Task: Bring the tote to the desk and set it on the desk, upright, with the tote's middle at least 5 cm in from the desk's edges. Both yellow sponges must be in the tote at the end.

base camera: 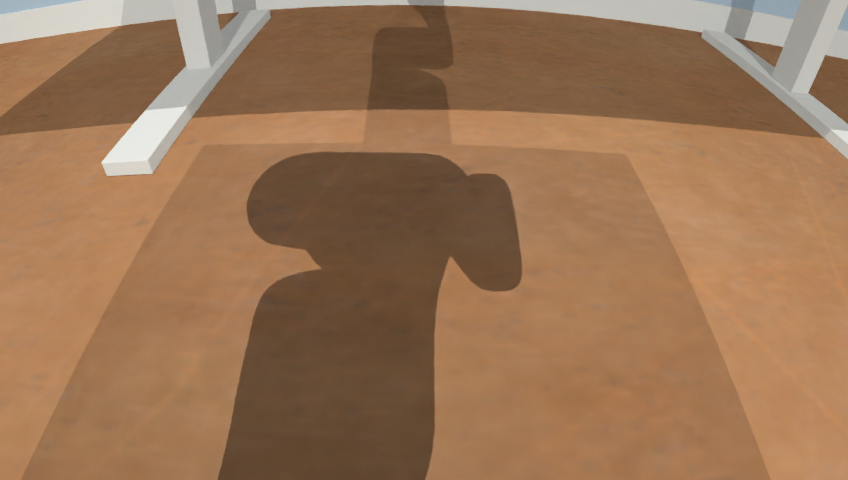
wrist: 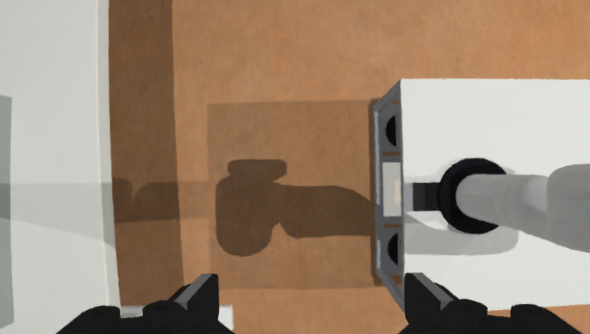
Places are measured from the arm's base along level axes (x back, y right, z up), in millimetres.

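Pixels of known places: gripper, fingertip midpoint: (wrist: 311, 294); arm's base at its link origin: (wrist: 476, 196).
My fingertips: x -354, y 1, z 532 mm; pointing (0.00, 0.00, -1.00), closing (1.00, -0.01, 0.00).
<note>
For each thing: its top centre in the pictures, then the offset to it from my fingertips. "spot": a spot on its surface instead. Level surfaces: height alone.
- desk at its surface level: dz -209 mm
- tote at a spot on its surface: (wrist: 5, 210) spot: dx -356, dy +16, dz -202 mm
- white desk leg at a spot on its surface: (base camera: 196, 35) spot: dx -560, dy -422, dz -837 mm
The desk (wrist: 55, 50) is a white top along the left side of the wrist view, its straight front edge running from top to bottom. A narrow grey-green strip of the tote (wrist: 5, 210) shows at the far left of the wrist view, on the desk and in from that edge. The rest of the tote is cut off, and the yellow sponges do not show in either view. My gripper (wrist: 311, 294) is open and empty, over the floor between the desk and my base, apart from the tote. The tote does not show in the base camera view.
In the base camera view, a white desk leg (base camera: 196, 35) with a long foot (base camera: 148, 130) stands at the left, and another leg (base camera: 809, 47) at the right. A white wall skirting runs behind. My white-topped base (wrist: 500, 120) is at the right of the wrist view. Arm shadows cross the floor.
</note>
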